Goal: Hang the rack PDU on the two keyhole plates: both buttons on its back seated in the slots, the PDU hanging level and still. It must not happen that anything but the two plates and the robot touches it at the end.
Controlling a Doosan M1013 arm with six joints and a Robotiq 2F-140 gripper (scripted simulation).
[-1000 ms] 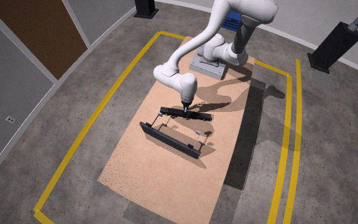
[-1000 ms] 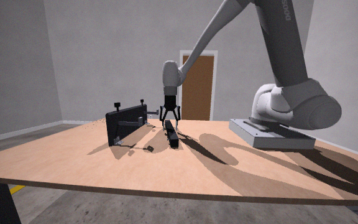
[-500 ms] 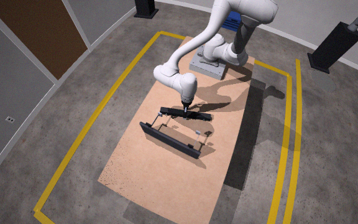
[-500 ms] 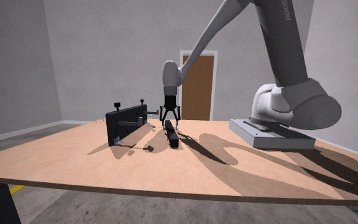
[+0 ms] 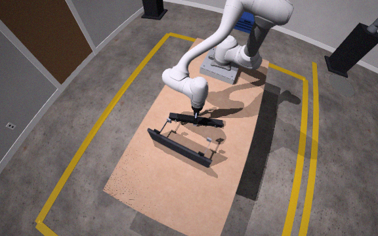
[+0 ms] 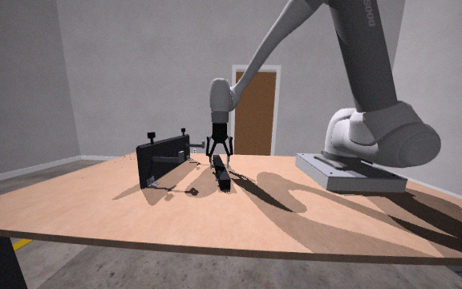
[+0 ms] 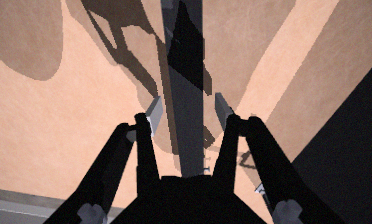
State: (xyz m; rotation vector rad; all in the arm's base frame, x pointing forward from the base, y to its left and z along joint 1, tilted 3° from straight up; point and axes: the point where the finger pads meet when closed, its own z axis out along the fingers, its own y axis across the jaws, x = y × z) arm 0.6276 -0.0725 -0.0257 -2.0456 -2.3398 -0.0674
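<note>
The rack PDU is 2 cm below my hand and 2 cm ahead of it. The rest, counted from my hand: black panel (27 cm ahead, 4 cm to the right, 4 cm above).
</note>
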